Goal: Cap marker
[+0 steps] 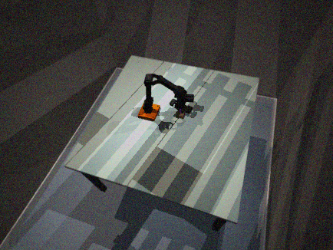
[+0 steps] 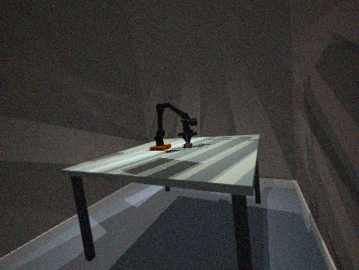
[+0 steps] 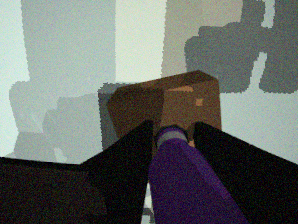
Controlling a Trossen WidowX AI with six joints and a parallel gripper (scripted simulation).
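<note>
My gripper tip is now 50 mm below the marker cap and 10 mm to the left of it. From my gripper tip the other things lie so: holder block: 20 mm below, 10 mm to the right.
</note>
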